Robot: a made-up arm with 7 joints. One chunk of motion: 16 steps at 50 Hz.
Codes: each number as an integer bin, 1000 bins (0 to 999) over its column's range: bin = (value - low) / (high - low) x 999, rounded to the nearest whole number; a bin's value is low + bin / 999 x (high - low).
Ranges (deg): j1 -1..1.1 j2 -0.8..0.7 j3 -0.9..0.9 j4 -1.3..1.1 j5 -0.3..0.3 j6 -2.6..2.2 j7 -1.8..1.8
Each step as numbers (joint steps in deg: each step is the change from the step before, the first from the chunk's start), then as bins.
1 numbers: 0.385 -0.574 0.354 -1.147 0.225 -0.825 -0.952
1 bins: 659 151 696 64 874 369 235
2 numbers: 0.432 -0.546 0.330 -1.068 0.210 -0.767 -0.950
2 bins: 681 169 683 97 849 381 236
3 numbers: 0.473 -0.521 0.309 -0.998 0.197 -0.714 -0.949
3 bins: 701 186 671 126 828 393 236
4 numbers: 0.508 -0.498 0.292 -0.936 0.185 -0.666 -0.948
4 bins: 717 201 662 152 808 403 236
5 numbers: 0.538 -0.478 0.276 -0.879 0.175 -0.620 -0.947
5 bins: 732 214 653 175 791 412 237
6 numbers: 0.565 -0.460 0.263 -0.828 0.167 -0.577 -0.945
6 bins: 744 226 645 196 778 421 237
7 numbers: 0.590 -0.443 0.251 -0.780 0.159 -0.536 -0.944
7 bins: 756 238 639 216 764 430 238
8 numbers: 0.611 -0.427 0.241 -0.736 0.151 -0.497 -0.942
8 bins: 766 248 633 235 751 438 238
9 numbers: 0.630 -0.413 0.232 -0.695 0.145 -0.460 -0.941
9 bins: 775 258 628 252 741 445 238
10 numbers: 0.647 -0.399 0.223 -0.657 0.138 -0.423 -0.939
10 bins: 784 267 623 268 729 453 239
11 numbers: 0.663 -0.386 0.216 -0.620 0.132 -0.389 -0.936
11 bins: 791 276 619 283 719 460 240
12 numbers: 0.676 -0.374 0.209 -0.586 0.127 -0.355 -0.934
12 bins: 797 284 615 297 711 467 240
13 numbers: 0.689 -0.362 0.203 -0.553 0.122 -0.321 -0.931
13 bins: 803 292 612 311 703 474 241
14 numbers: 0.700 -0.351 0.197 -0.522 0.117 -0.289 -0.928
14 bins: 809 299 609 324 694 481 242
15 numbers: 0.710 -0.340 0.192 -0.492 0.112 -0.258 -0.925
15 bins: 813 306 606 336 686 487 243
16 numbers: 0.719 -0.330 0.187 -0.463 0.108 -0.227 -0.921
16 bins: 818 313 603 348 679 494 244
